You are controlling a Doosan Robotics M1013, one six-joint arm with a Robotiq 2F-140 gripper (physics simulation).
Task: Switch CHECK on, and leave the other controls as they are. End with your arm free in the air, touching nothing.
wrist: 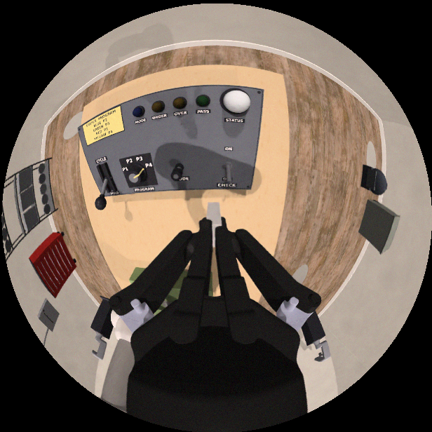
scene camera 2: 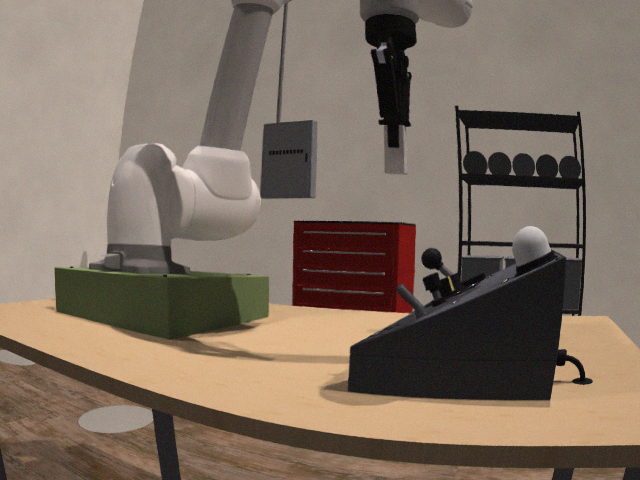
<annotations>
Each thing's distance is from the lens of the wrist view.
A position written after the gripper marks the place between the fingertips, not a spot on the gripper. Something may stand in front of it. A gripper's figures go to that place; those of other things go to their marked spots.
gripper (wrist: 213, 211): 0.21 m
dark sloped control panel (wrist: 203, 128): 0.34 m
</annotations>
